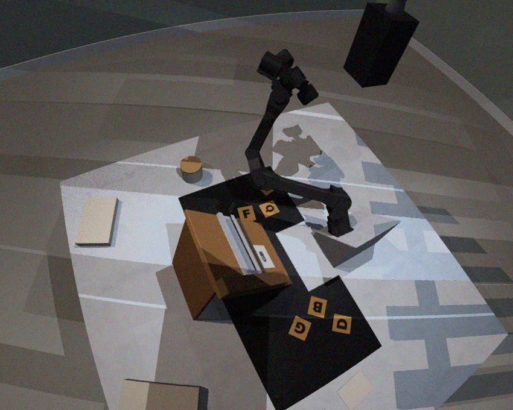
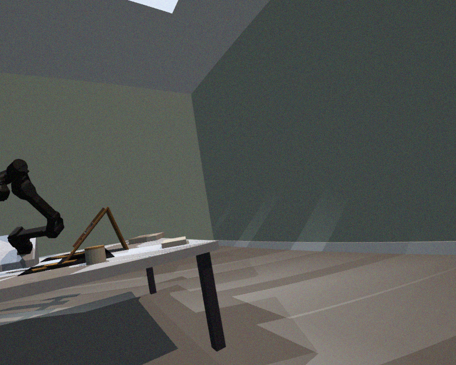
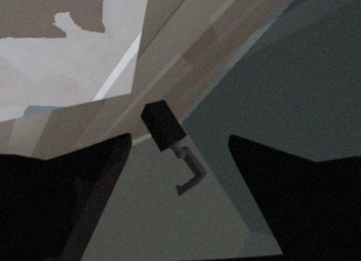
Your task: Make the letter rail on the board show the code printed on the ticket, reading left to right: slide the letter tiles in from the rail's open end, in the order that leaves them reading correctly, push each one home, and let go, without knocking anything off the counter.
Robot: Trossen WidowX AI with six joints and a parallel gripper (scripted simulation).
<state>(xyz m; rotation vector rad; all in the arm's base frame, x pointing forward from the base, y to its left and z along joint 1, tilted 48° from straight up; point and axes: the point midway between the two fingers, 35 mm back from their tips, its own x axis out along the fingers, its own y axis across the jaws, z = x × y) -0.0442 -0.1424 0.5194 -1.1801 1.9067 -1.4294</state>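
My gripper tip is now 280 mm short of the g tile, 720 mm to the right of it and 320 mm above it. Round my gripper tip: short cylinder (420 mm ahead, 60 mm to the left, 290 mm below); white ticket (310 mm ahead, 480 mm to the left, 250 mm below); f tile (280 mm ahead, 290 mm to the left, 320 mm below).
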